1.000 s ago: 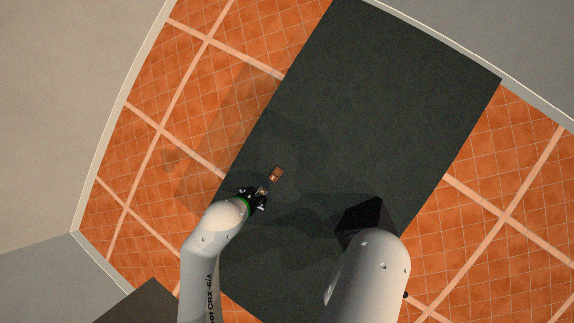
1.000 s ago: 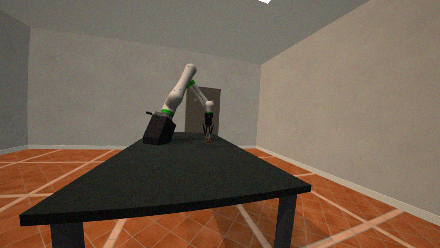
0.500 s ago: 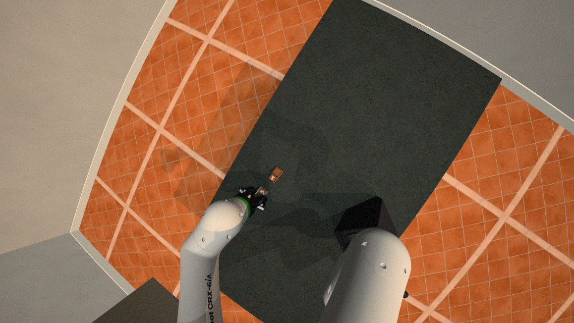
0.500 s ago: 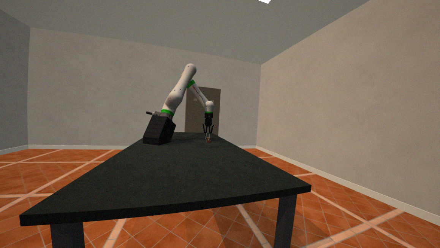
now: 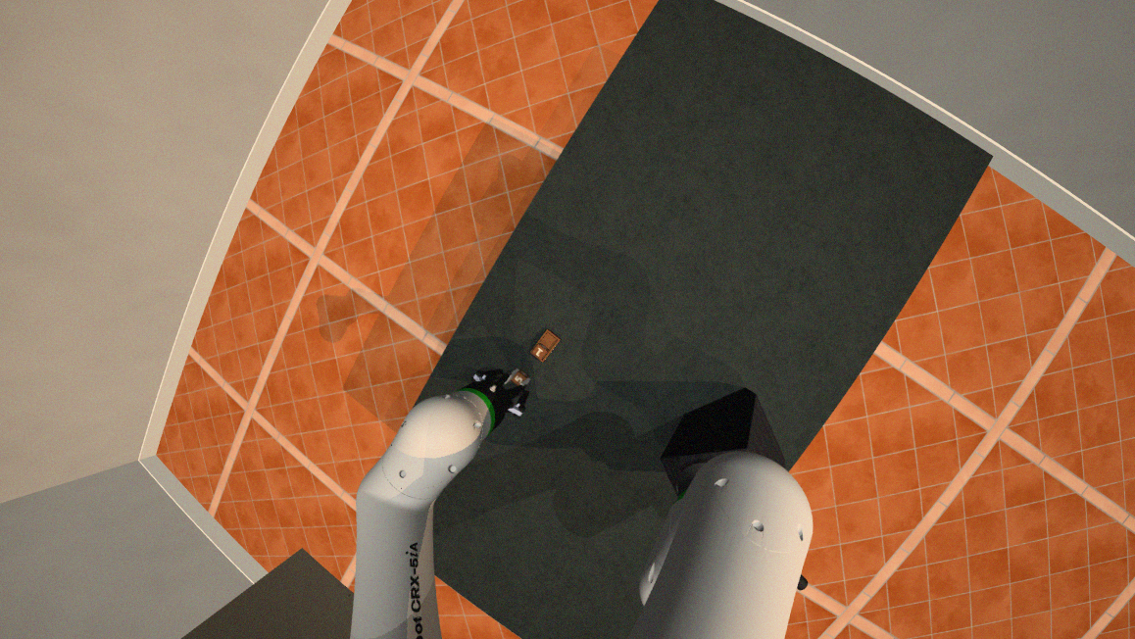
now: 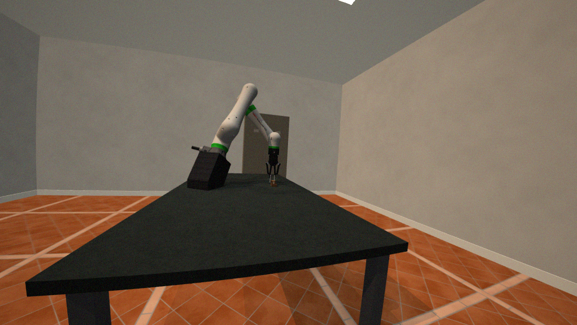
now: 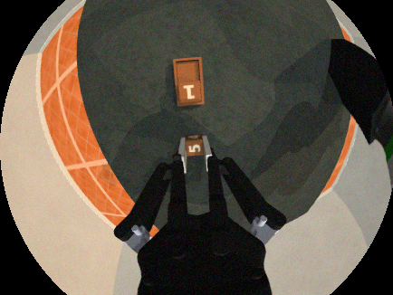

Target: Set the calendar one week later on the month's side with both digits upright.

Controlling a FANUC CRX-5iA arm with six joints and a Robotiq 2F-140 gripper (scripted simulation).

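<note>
My hand is 30 mm above the brown cube. Round my hand: brown tray 10 mm ahead, 110 mm to the right, 30 mm below.
</note>
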